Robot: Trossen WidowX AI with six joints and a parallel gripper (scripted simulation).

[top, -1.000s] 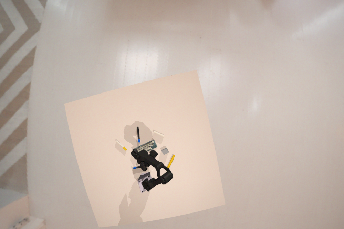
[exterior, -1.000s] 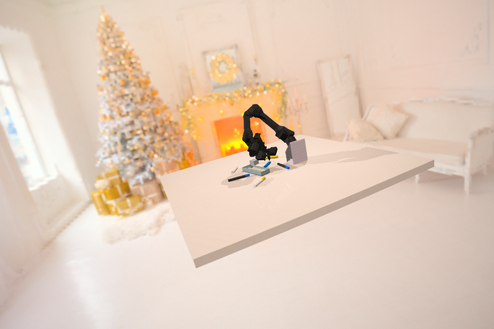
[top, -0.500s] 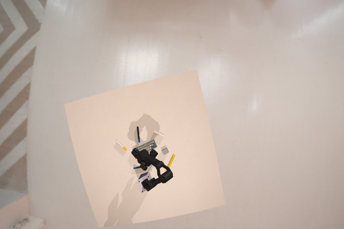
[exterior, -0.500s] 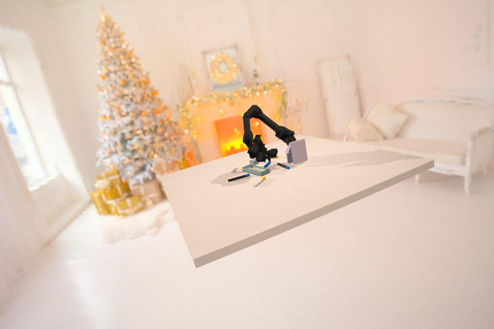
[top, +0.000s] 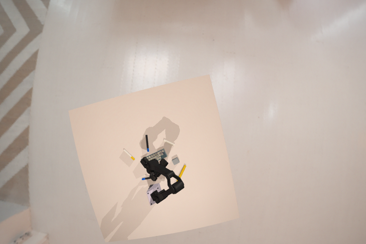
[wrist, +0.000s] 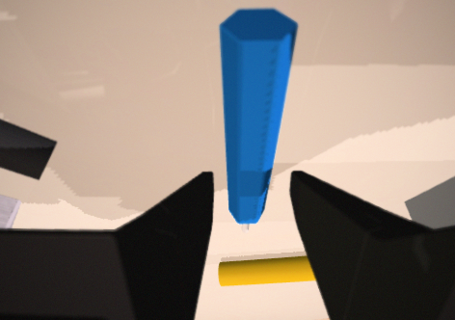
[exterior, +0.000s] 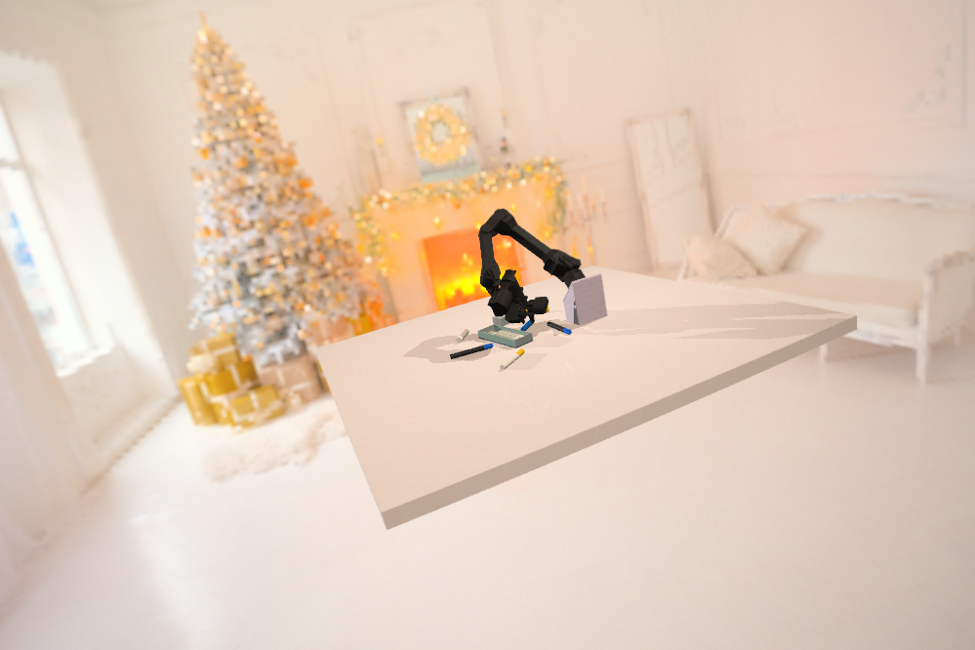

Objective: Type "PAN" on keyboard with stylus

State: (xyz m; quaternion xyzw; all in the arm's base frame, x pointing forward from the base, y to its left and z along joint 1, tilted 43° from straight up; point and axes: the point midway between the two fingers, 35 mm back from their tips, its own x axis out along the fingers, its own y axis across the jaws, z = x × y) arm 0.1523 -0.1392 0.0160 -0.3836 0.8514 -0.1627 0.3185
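Right now the blue stylus is 1 cm behind my gripper tip and 1 cm to the right of it. The rest, counted from my gripper tip: grey cube (4 cm ahead, 12 cm to the right); then yellow pencil (8 cm behind, 12 cm to the right); then grey stylus tip (4 cm behind, 3 cm to the right).
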